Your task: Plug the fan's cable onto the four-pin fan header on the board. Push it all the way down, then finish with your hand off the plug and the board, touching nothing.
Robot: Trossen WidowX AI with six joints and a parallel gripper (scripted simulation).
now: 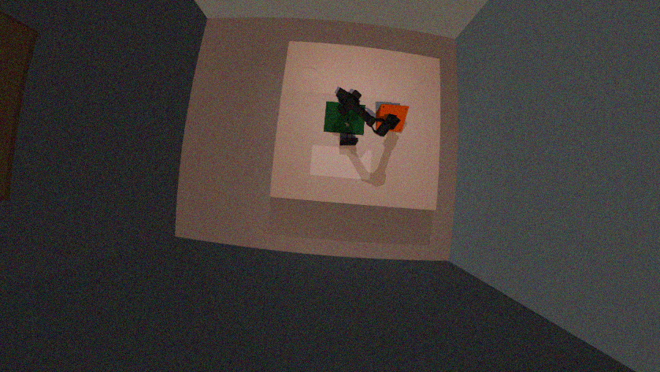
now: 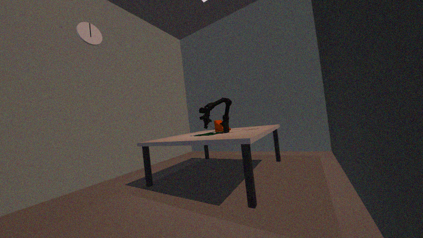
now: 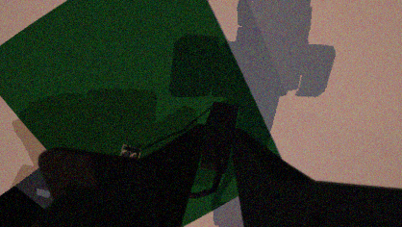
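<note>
Now: gripper tip 1 cm short of the green board, 6 cm to the right of it and 10 cm above it. Also, from my gripper tip: fan 4 cm behind, 25 cm to the left, 3 cm below; then four-pin header 2 cm behind, 11 cm to the left, 9 cm below; then dark fan plug 1 cm behind, 1 cm below.
</note>
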